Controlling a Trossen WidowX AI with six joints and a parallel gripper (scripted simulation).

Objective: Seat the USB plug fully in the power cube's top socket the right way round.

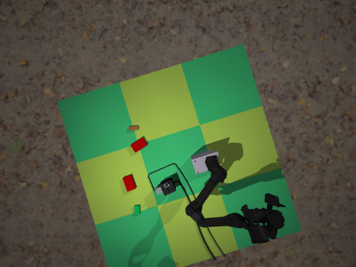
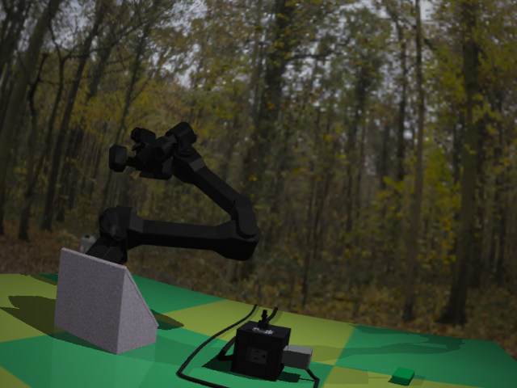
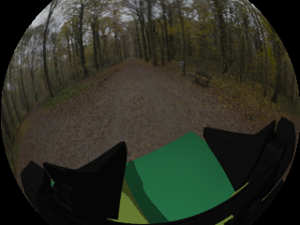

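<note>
Now: gripper tip 560 mm short of the dark USB plug, 250 mm above it and 160 mm to the left of it. Also, from my gripper tip: green block 790 mm ahead, 330 mm below, 10 mm to the right; then brown block 720 mm ahead, 550 mm to the right, 330 mm below; then light USB socket 560 mm ahead, 270 mm below, 160 mm to the right.
</note>
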